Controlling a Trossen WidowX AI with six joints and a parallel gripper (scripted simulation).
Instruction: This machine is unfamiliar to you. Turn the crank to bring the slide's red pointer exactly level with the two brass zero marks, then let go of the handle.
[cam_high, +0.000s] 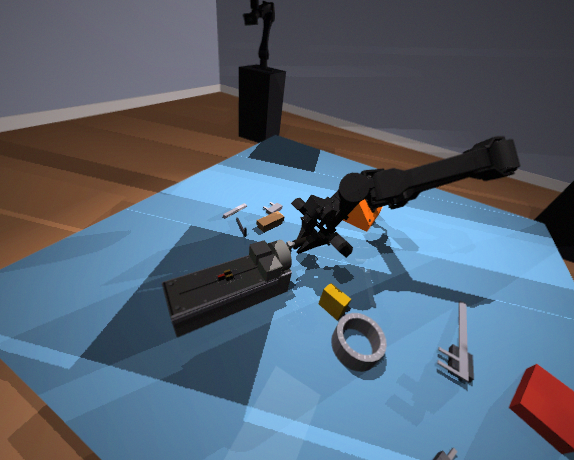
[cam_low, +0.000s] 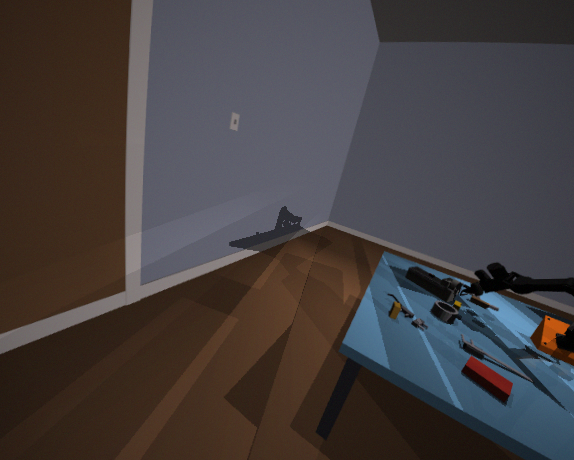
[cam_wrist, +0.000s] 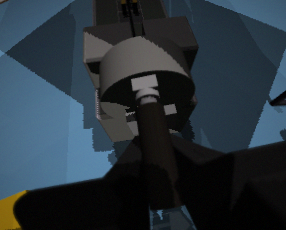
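Now: the yellow block 130 mm to the left of my gripper tip, 60 mm below it and 40 mm ahead of it. Round my gripper tip: dark crank handle (30 mm above, 10 mm to the left, 10 mm behind); red pointer (150 mm ahead, 110 mm to the right, 10 mm below); brown block (150 mm behind, 140 mm to the right, 80 mm below).
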